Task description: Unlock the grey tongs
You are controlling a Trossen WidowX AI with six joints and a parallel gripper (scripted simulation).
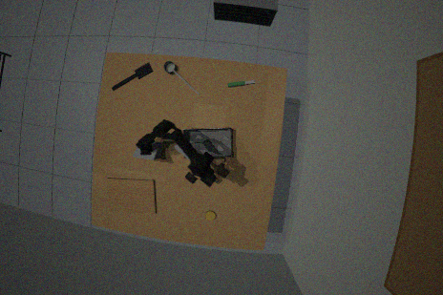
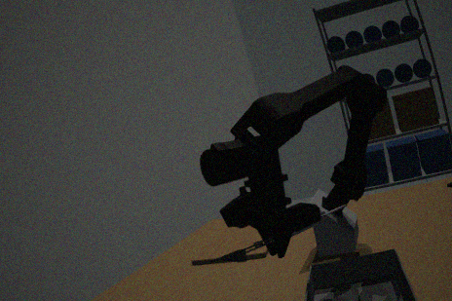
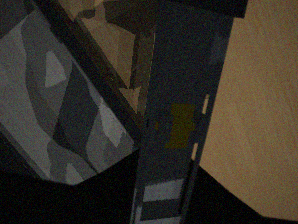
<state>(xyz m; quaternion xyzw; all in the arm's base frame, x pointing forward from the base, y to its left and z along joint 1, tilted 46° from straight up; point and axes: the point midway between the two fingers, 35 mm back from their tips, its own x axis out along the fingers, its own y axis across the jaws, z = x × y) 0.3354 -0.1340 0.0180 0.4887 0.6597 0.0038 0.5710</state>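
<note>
My gripper tip is 40 mm below the yellow lock piece, 30 mm short of it and 20 mm to the left of it. Also, from my gripper tip: wooden board 520 mm behind, 250 mm to the right, 130 mm below; then yellow round thing 370 mm to the right, 130 mm below, 40 mm ahead; then roasting tin 130 mm to the left, 110 mm below, 30 mm ahead.
</note>
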